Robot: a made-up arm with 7 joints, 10 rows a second.
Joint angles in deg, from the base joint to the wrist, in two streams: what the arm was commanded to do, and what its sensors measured. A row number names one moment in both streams.
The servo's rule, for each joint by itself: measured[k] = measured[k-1] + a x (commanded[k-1-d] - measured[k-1]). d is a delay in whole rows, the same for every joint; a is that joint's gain. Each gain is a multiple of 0.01, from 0.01 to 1. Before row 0 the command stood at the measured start. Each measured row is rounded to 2 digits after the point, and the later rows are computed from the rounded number. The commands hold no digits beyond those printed.
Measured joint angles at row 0: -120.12, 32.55, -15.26, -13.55, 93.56, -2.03, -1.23
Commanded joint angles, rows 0 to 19: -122.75, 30.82, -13.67, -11.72, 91.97, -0.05, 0.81; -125.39, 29.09, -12.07, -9.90, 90.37, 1.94, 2.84; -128.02, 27.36, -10.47, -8.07, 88.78, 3.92, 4.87; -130.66, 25.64, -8.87, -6.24, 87.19, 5.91, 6.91; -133.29, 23.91, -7.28, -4.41, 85.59, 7.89, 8.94; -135.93, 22.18, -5.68, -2.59, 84.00, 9.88, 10.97; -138.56, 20.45, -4.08, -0.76, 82.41, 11.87, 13.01; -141.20, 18.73, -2.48, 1.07, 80.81, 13.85, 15.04; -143.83, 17.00, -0.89, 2.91, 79.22, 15.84, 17.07; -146.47, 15.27, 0.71, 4.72, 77.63, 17.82, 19.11; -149.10, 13.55, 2.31, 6.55, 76.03, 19.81, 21.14; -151.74, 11.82, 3.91, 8.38, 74.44, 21.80, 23.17; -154.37, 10.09, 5.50, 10.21, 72.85, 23.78, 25.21; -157.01, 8.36, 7.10, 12.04, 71.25, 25.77, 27.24; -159.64, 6.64, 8.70, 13.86, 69.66, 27.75, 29.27; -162.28, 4.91, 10.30, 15.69, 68.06, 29.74, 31.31; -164.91, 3.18, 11.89, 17.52, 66.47, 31.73, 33.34; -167.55, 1.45, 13.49, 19.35, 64.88, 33.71, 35.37; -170.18, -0.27, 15.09, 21.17, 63.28, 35.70, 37.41; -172.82, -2.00, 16.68, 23.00, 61.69, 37.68, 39.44
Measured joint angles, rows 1 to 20: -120.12, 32.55, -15.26, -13.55, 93.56, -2.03, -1.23; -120.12, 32.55, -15.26, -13.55, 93.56, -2.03, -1.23; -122.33, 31.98, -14.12, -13.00, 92.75, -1.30, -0.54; -124.90, 31.03, -12.64, -12.07, 91.54, -0.10, 0.61; -127.52, 29.82, -11.08, -10.87, 90.13, 1.39, 2.06; -130.16, 28.44, -9.49, -9.48, 88.63, 3.06, 3.71; -132.79, 26.95, -7.90, -7.96, 87.08, 4.85, 5.49; -135.43, 25.38, -6.30, -6.35, 85.51, 6.71, 7.35; -138.06, 23.75, -4.70, -4.67, 83.93, 8.62, 9.27; -140.70, 22.09, -3.10, -2.95, 82.34, 10.56, 11.23; -143.33, 20.41, -1.51, -1.19, 80.75, 12.51, 13.22; -145.97, 18.71, 0.09, 0.58, 79.16, 14.47, 15.22; -148.60, 17.01, 1.69, 2.37, 77.56, 16.45, 17.23; -151.24, 15.30, 3.29, 4.17, 75.97, 18.43, 19.25; -153.87, 13.58, 4.88, 5.98, 74.38, 20.41, 21.28; -156.51, 11.86, 6.48, 7.80, 72.78, 22.39, 23.31; -159.14, 10.14, 8.08, 9.62, 71.19, 24.37, 25.34; -161.78, 8.41, 9.68, 11.44, 69.59, 26.36, 27.37; -164.41, 6.68, 11.27, 13.26, 68.00, 28.35, 29.40; -167.05, 4.95, 12.87, 15.09, 66.41, 30.33, 31.43
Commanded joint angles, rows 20 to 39: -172.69, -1.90, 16.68, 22.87, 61.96, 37.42, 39.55; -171.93, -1.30, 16.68, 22.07, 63.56, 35.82, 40.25; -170.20, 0.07, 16.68, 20.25, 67.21, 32.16, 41.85; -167.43, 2.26, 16.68, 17.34, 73.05, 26.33, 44.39; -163.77, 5.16, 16.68, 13.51, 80.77, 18.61, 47.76; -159.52, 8.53, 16.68, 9.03, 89.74, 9.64, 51.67; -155.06, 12.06, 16.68, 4.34, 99.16, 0.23, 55.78; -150.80, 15.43, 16.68, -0.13, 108.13, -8.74, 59.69; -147.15, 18.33, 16.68, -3.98, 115.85, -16.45, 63.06; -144.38, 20.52, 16.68, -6.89, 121.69, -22.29, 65.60; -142.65, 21.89, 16.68, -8.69, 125.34, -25.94, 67.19; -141.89, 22.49, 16.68, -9.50, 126.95, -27.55, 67.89; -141.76, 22.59, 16.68, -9.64, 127.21, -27.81, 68.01; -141.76, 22.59, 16.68, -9.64, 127.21, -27.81, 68.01; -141.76, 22.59, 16.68, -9.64, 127.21, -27.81, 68.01; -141.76, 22.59, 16.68, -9.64, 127.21, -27.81, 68.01; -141.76, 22.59, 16.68, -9.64, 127.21, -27.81, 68.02; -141.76, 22.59, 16.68, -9.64, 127.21, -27.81, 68.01; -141.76, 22.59, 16.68, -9.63, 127.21, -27.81, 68.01; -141.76, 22.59, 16.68, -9.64, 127.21, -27.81, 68.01
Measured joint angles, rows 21 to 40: -169.68, 3.23, 14.47, 16.91, 64.81, 32.32, 33.46; -172.32, 1.50, 16.06, 18.74, 63.22, 34.30, 35.49; -172.63, 0.38, 16.51, 19.98, 62.58, 35.45, 36.87; -172.04, -0.17, 16.63, 20.61, 63.08, 35.59, 38.02; -170.49, -0.09, 16.67, 20.50, 65.19, 34.32, 39.32; -167.92, 0.69, 16.68, 19.55, 69.20, 31.36, 41.04; -164.43, 2.17, 16.68, 17.74, 75.10, 26.64, 43.32; -160.31, 4.27, 16.68, 15.13, 82.57, 20.35, 46.16; -155.90, 6.84, 16.68, 11.89, 91.03, 12.91, 49.43; -151.62, 9.67, 16.68, 8.28, 99.75, 4.90, 52.92; -147.87, 12.53, 16.68, 4.60, 107.96, -3.00, 56.37; -144.94, 15.17, 16.68, 1.15, 114.96, -10.14, 59.51; -143.02, 17.39, 16.68, -1.80, 120.25, -15.99, 62.12; -142.07, 19.07, 16.68, -4.11, 123.67, -20.27, 64.08; -141.81, 20.23, 16.68, -5.77, 125.48, -23.06, 65.42; -141.77, 21.01, 16.68, -6.93, 126.36, -24.82, 66.30; -141.76, 21.53, 16.68, -7.74, 126.79, -25.93, 66.88; -141.76, 21.88, 16.68, -8.31, 127.00, -26.63, 67.26; -141.76, 22.11, 16.68, -8.71, 127.11, -27.07, 67.52; -141.76, 22.27, 16.68, -8.99, 127.16, -27.34, 67.69
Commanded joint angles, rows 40 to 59: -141.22, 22.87, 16.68, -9.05, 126.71, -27.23, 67.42; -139.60, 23.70, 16.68, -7.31, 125.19, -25.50, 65.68; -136.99, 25.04, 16.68, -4.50, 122.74, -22.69, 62.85; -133.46, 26.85, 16.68, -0.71, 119.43, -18.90, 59.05; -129.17, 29.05, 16.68, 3.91, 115.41, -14.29, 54.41; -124.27, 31.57, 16.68, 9.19, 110.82, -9.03, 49.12; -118.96, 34.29, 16.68, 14.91, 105.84, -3.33, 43.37; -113.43, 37.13, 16.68, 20.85, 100.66, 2.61, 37.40; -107.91, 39.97, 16.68, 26.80, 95.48, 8.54, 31.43; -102.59, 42.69, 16.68, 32.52, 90.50, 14.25, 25.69; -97.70, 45.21, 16.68, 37.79, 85.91, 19.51, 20.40; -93.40, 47.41, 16.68, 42.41, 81.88, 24.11, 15.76; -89.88, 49.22, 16.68, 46.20, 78.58, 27.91, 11.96; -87.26, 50.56, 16.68, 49.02, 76.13, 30.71, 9.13; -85.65, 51.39, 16.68, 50.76, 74.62, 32.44, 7.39; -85.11, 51.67, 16.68, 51.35, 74.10, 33.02, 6.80; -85.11, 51.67, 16.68, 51.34, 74.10, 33.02, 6.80; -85.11, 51.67, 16.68, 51.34, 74.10, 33.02, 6.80; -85.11, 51.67, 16.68, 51.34, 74.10, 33.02, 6.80; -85.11, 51.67, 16.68, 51.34, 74.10, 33.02, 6.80
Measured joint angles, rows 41 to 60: -141.76, 22.38, 16.68, -9.18, 127.19, -27.51, 67.80; -141.76, 22.45, 16.68, -9.32, 127.20, -27.62, 67.87; -141.31, 22.59, 16.68, -9.24, 126.95, -27.48, 67.72; -139.87, 22.96, 16.68, -8.66, 126.05, -26.75, 67.03; -137.45, 23.65, 16.68, -7.41, 124.36, -25.25, 65.61; -134.10, 24.71, 16.68, -5.40, 121.85, -22.90, 63.38; -129.96, 26.14, 16.68, -2.61, 118.57, -19.71, 60.33; -125.18, 27.93, 16.68, 0.93, 114.62, -15.76, 56.52; -119.96, 30.03, 16.68, 5.12, 110.14, -11.16, 52.05; -114.47, 32.37, 16.68, 9.84, 105.31, -6.07, 47.07; -108.96, 34.88, 16.68, 14.93, 100.30, -0.66, 41.75; -103.61, 37.46, 16.68, 20.21, 95.30, 4.86, 36.29; -98.65, 40.02, 16.68, 25.48, 90.51, 10.28, 30.89; -94.24, 42.46, 16.68, 30.56, 86.11, 15.40, 25.75; -90.58, 44.69, 16.68, 35.25, 82.27, 20.03, 21.06; -87.79, 46.63, 16.68, 39.38, 79.14, 23.98, 17.00; -85.99, 48.20, 16.68, 42.79, 76.83, 27.11, 13.73; -85.25, 49.35, 16.68, 45.36, 75.44, 29.30, 11.37; -85.13, 50.12, 16.68, 47.15, 74.76, 30.68, 9.82; -85.11, 50.63, 16.68, 48.41, 74.42, 31.55, 8.79
